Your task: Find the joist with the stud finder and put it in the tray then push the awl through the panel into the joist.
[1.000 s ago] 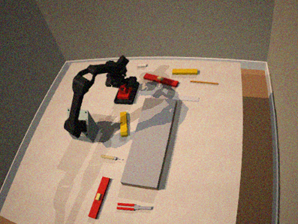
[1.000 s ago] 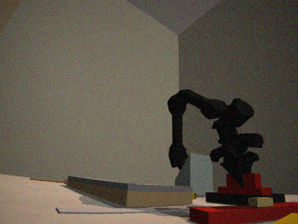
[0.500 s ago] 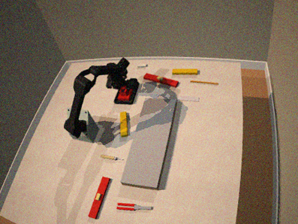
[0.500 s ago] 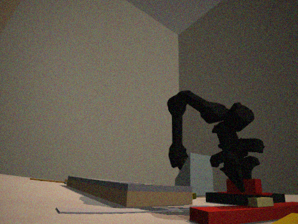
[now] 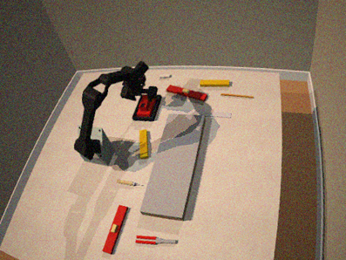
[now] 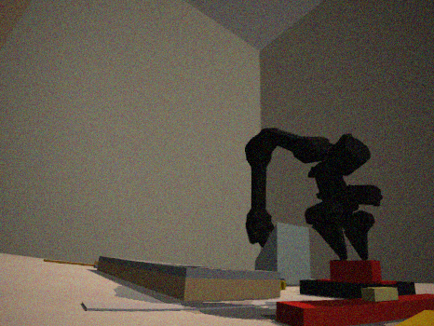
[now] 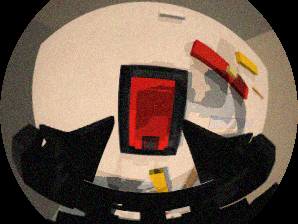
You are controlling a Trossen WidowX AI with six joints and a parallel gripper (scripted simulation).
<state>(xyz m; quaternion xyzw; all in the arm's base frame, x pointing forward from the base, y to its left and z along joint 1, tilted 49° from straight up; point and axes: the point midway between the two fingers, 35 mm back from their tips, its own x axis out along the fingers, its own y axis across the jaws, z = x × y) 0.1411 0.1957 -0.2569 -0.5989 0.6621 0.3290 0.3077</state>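
The stud finder lies 20 mm to the right of my gripper tip and 10 mm below it. The rest, counted from my gripper tip: black tray (10 mm ahead, 50 mm below); then awl (60 mm ahead, 450 mm to the right, 60 mm below).
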